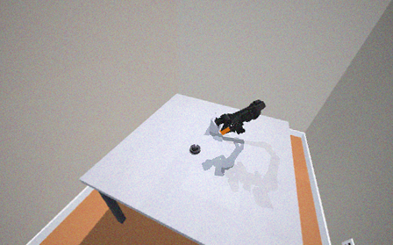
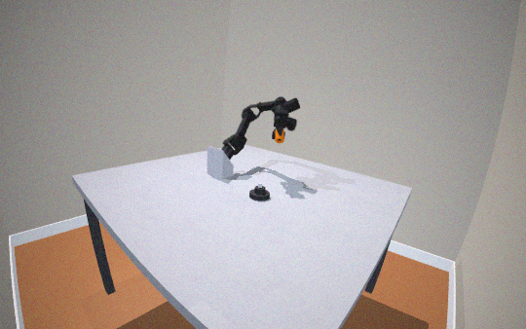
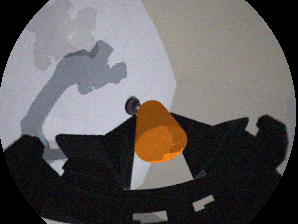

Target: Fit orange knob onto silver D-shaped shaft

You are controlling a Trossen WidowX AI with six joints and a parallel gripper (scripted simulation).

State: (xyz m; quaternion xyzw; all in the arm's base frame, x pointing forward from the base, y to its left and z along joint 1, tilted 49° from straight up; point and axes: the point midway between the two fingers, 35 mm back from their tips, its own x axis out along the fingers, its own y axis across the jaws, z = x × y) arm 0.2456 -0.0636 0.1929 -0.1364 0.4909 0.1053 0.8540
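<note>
Right now the orange knob is 2 cm behind my gripper tip, 2 cm to the left of it and 2 cm above it. The rest, counted from my gripper tip: round pedestal: 3 cm ahead, 18 cm to the right, 19 cm below.
</note>
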